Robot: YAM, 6 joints.
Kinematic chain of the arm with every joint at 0, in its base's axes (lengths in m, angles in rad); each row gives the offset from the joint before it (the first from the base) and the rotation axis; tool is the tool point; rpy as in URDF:
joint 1: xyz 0 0 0.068 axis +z
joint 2: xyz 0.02 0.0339 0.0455 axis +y
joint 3: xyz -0.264 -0.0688 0 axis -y
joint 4: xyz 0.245 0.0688 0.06 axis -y
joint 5: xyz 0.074 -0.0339 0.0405 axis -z
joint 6: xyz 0.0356 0 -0.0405 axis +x
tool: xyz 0 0 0 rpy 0 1.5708 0
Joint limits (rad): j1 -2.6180..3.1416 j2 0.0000..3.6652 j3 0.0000..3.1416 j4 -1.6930..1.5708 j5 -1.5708..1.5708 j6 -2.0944..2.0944
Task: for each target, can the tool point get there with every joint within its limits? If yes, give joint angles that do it. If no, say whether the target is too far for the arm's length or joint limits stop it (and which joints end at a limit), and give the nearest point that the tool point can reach.
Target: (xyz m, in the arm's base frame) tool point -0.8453 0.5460 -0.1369
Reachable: no: too far | nearest point -0.5263 0.3400 -0.0405 | short by 0.392 m
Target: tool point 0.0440 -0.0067 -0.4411
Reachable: no: joint limits stop it (at a limit: joint 2) | nearest point 0.0902 -0.0137 -0.3443 | short by 0.107 m
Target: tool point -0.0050 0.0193 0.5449
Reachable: yes | joints -1.6493 0.5666 1.1266 0.9359 0.1830 1.6586
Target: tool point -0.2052 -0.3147 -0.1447
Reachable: yes | joints -2.1634 3.0616 1.9424 -1.1292 -0.1557 0.0735
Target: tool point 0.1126 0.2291 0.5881
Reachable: yes | joints 1.2018 1.4352 2.0128 -0.2888 0.6795 0.5827
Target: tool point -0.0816 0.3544 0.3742
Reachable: yes | joints 1.8023 1.5763 1.1134 0.9622 0.0516 -1.5470
